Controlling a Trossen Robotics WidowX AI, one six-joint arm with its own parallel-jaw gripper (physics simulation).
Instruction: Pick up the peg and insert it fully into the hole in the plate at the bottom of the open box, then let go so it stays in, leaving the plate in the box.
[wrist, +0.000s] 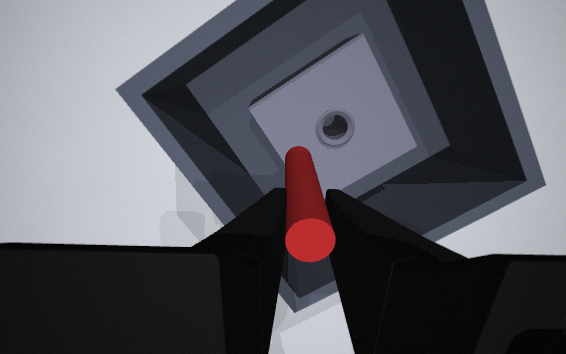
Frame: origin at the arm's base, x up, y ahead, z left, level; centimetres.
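Where they show: gripper, fingertip midpoint: (305, 201).
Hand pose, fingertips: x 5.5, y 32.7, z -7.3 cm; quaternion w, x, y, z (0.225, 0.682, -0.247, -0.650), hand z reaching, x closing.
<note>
After its pixels a point has its place.
A red round peg (303, 190) @(x 5.8, y 33.2, z -7.5 cm) is held between the two black fingers, with its near end facing the camera and its far end pointing down toward the box. My gripper (305, 201) @(x 5.5, y 32.7, z -7.3 cm) is shut on the peg, above the box. The light grey plate (370, 85) @(x -6.4, y 31.8, z -13.6 cm) lies at the bottom of the open box (150, 116) @(x -2.4, y 39.0, z -1.9 cm). The plate's round hole (335, 126) shows up and to the right of the peg's far end in this view. How high the peg's tip is above the plate is hard to tell. The fingers hide part of the box's near side.
The box's dark walls rise around the plate, with the rim (536, 179) @(x -2.4, y 21.3, z -18.2 cm) at the right and a corner below the fingers. A pale table top (75, 165) @(x -12.2, y 41.4, z 11.0 cm) surrounds the box, with faint shadows at its left.
</note>
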